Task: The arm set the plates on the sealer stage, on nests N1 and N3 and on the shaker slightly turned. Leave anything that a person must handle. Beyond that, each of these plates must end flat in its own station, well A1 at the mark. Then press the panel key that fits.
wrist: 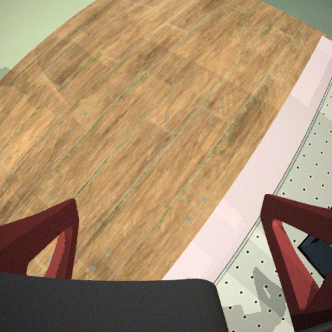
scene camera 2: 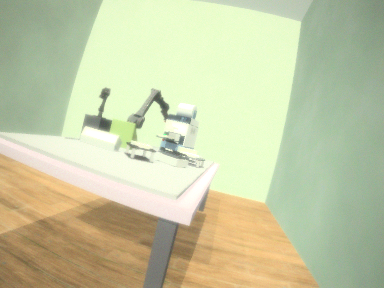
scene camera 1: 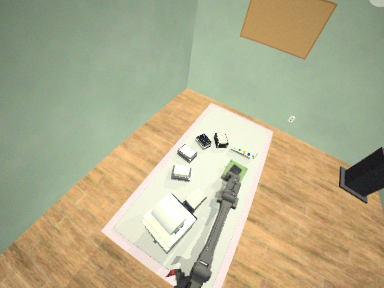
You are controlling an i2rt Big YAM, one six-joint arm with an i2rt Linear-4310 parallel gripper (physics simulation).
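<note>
My gripper (scene camera 1: 172, 273) (wrist: 172, 208) is open and empty, past the sealer (scene camera 1: 169, 221) (scene camera 2: 186, 127) at the table's near end. In the wrist view its red fingers stand wide apart over floor and table edge. A cream-topped plate (scene camera 1: 195, 198) is on the sealer's stage. Two white-topped plates (scene camera 1: 181, 171) (scene camera 1: 187, 152) stand along the left side. A dark plate (scene camera 1: 203, 140) and a cream-topped plate (scene camera 1: 221, 138) stand farther back. The panel (scene camera 1: 243, 152) (scene camera 2: 100, 139) has coloured keys. Nest labels, A1 marks and small turns are too small to read.
The arm's green base plate (scene camera 1: 242, 164) is near the right edge of the table (scene camera 1: 116, 223) (scene camera 2: 165, 207) (wrist: 250, 177). The arm reaches along that side, past the sealer. Part of a dark object (wrist: 320, 250) shows through the right finger in the wrist view.
</note>
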